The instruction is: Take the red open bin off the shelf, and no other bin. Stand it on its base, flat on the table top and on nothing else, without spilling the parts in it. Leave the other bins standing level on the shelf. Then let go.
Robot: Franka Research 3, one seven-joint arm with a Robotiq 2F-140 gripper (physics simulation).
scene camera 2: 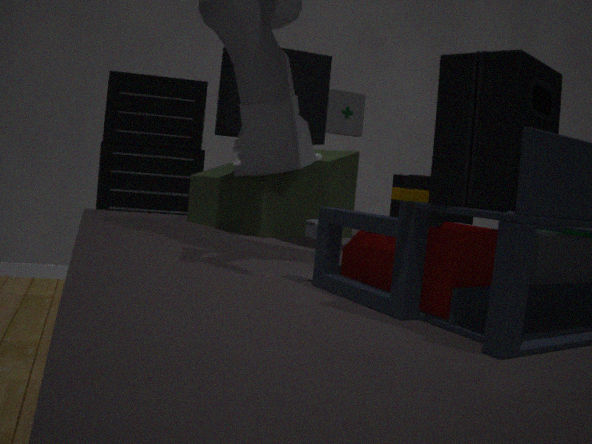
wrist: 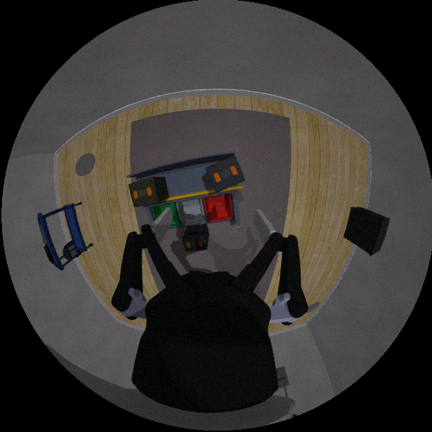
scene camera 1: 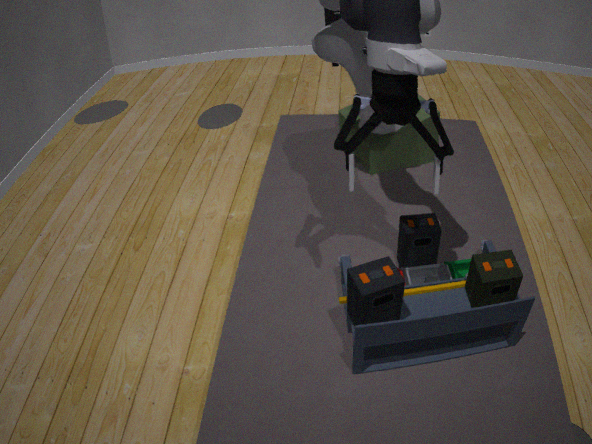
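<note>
The red open bin (scene camera 1: 402,274) (scene camera 2: 460,260) (wrist: 218,206) stands in the low front tier of the grey-blue shelf (scene camera 1: 440,320) (scene camera 2: 410,270) (wrist: 185,177), at its right end in the wrist view. Scene camera 1 shows a red sliver of it behind a dark case. A grey bin (scene camera 1: 427,275) (wrist: 192,211) stands beside it, then a green bin (scene camera 1: 460,269) (wrist: 165,214). They look level. The parts in the red bin cannot be made out. My gripper (scene camera 1: 394,191) (wrist: 212,215) is open and empty, high above the table on the robot-base side of the shelf; its fingers do not show in scene camera 2.
A dark case (scene camera 1: 375,295) (scene camera 2: 475,125) (wrist: 225,174) and an olive case (scene camera 1: 495,280) (wrist: 148,191) stand on the shelf's upper board. Another dark case (scene camera 1: 419,240) (wrist: 195,240) stands before the bins. A yellow strip (scene camera 1: 430,288) (wrist: 200,194) runs above the bins' back edge.
</note>
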